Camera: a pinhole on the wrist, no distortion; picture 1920 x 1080 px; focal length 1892.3 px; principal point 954.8 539.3 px. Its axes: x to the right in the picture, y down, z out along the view. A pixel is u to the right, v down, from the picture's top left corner.
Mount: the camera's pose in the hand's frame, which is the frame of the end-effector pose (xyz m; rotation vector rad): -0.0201 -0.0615 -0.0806 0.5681 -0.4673 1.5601
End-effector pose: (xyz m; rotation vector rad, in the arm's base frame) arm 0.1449 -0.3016 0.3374 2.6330 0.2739 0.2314
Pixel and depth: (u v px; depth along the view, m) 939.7 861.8 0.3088
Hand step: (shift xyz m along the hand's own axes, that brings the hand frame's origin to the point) -0.0490 -0.2549 0.1642
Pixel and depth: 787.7 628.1 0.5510
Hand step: -0.0027 -0.4368 0.3262
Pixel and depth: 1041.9 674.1 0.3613
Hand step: -0.0188 -0.2698 0.2162
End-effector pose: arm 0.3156 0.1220 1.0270 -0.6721 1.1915 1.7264
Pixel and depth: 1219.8 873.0 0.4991
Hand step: -0.0719 -0.3158 0.3603
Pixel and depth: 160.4 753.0 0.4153
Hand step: -0.0304 -0.4552 0.1430
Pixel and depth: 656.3 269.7 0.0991
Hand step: 0.0019 -0.1332 -0.0125
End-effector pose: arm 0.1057 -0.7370 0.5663 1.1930 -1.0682 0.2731
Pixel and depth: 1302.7 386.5 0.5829
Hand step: 0.0680 -0.3280 0.4435
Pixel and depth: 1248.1 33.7 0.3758
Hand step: 0.1069 -0.2371 0.2477
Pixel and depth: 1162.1 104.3 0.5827
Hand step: 0.1558 -0.3562 0.4131
